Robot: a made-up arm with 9 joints.
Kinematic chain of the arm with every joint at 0, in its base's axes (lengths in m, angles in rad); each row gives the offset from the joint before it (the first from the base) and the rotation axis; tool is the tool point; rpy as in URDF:
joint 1: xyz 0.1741 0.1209 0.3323 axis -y
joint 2: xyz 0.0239 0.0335 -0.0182 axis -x
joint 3: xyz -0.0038 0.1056 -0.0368 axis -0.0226 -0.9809 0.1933
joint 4: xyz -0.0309 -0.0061 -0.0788 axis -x
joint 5: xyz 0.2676 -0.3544 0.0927 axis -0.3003 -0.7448 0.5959
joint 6: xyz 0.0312 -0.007 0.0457 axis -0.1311 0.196 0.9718
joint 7: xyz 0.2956 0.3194 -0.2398 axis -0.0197 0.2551 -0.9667
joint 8: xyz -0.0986 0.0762 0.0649 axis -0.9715 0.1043 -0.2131
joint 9: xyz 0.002 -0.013 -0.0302 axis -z
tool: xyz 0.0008 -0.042 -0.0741 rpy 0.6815 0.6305 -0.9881
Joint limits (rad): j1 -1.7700..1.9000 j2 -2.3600..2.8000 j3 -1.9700..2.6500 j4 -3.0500..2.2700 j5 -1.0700..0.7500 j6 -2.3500..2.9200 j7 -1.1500..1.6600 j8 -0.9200..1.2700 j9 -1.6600..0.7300
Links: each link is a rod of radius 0.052 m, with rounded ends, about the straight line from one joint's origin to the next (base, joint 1, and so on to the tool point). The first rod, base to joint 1, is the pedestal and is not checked.
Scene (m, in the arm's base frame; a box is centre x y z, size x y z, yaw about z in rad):
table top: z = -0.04
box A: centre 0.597 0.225 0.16 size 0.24 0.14 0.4 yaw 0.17
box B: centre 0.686 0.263 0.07 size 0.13 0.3 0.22 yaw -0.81
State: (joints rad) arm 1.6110 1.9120 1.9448 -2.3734 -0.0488 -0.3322 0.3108 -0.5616 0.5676
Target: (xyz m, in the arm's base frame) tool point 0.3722 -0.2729 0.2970
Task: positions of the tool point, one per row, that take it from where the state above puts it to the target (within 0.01 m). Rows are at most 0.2 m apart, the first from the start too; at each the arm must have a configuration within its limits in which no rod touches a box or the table.
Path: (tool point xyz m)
1: 0.6032 0.4911 0.2042
2: 0.5706 0.4373 0.2854
3: 0.5511 0.3938 0.3930
4: 0.5098 0.3694 0.5196
5: 0.4249 0.3564 0.6404
6: 0.2967 0.3407 0.7265
7: 0.4121 0.2291 0.6990
8: 0.4688 0.0844 0.6339
9: 0.4484 -0.0567 0.5396
10: 0.3569 -0.1526 0.4336
11: 0.2255 -0.1743 0.3364
12: 0.2658 -0.2171 0.3298
13: 0.3151 -0.2504 0.3161
14: 0.3722 -0.2729 0.2970

